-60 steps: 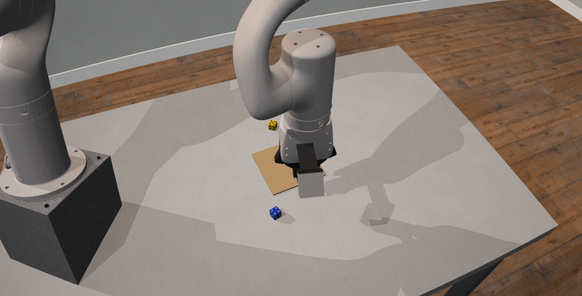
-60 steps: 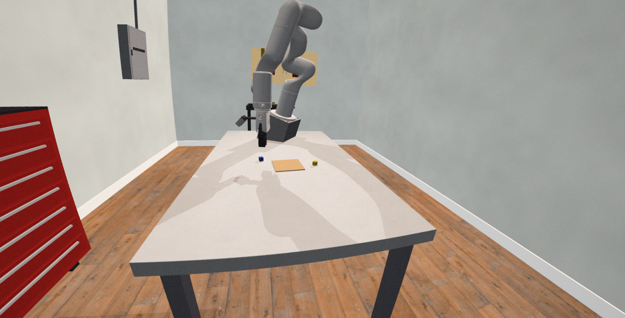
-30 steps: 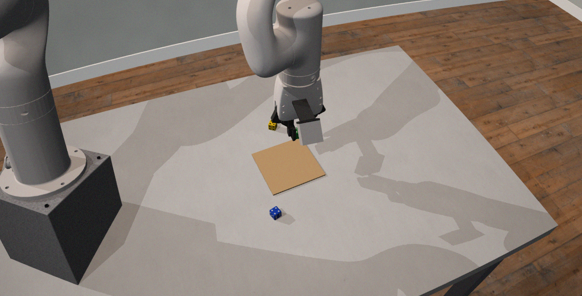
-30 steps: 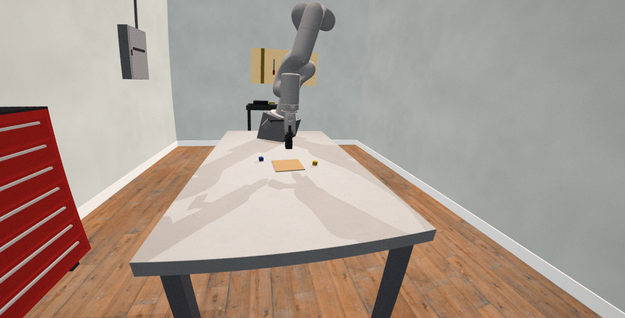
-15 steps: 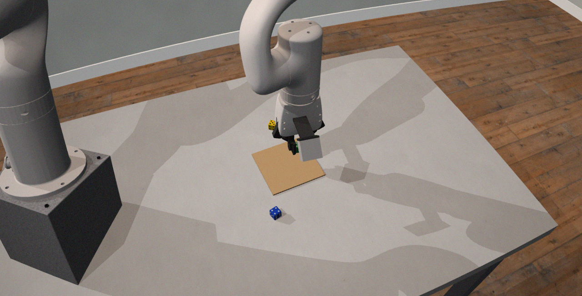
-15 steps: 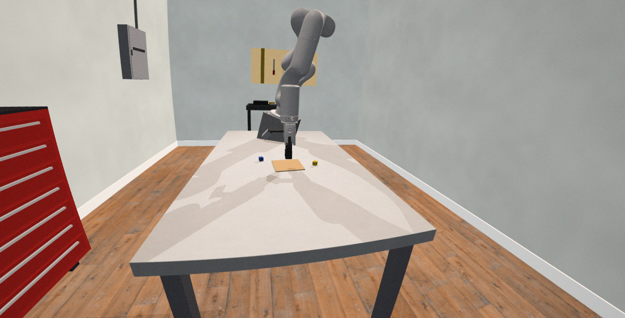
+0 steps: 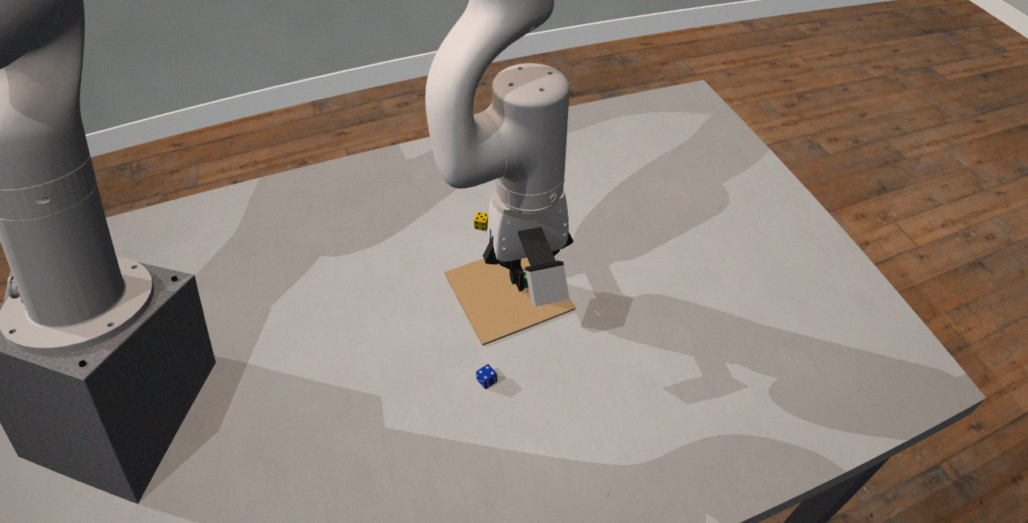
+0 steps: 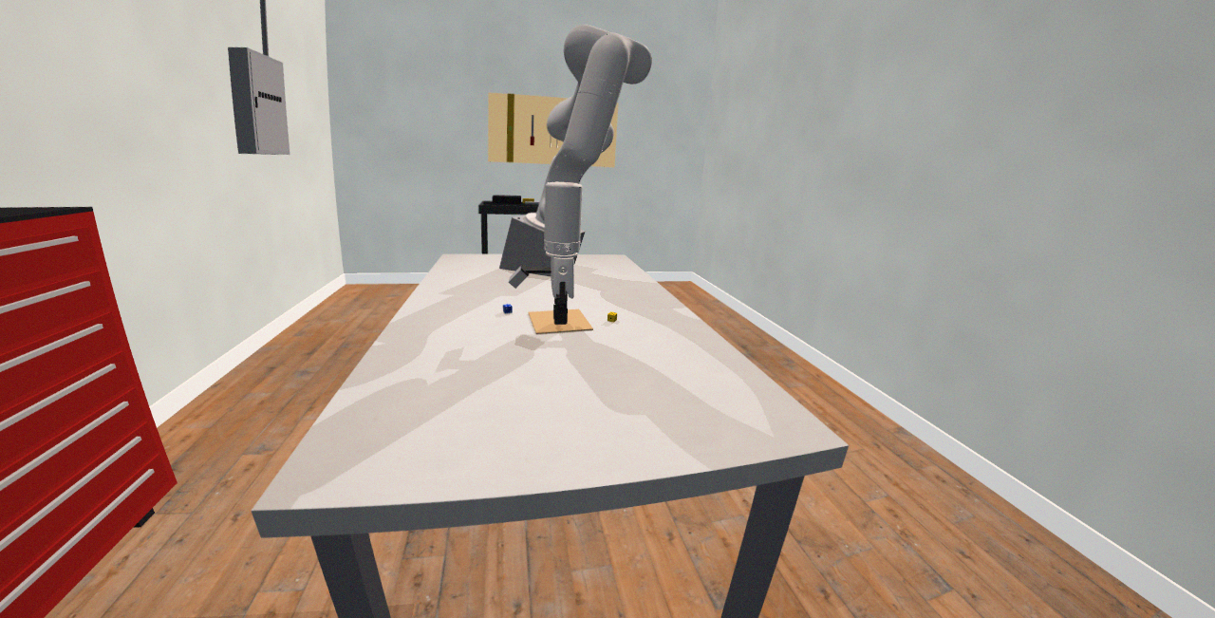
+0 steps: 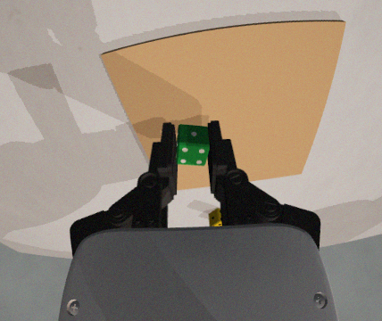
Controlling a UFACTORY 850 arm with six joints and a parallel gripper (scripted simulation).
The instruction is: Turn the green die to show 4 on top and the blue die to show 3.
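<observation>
The green die is 1 cm below my hand. Round my hand: blue die (9 cm behind, 14 cm to the right, 2 cm below); then tan mat (3 cm behind, 3 cm below); then yellow die (4 cm behind, 13 cm to the left, 2 cm below).
</observation>
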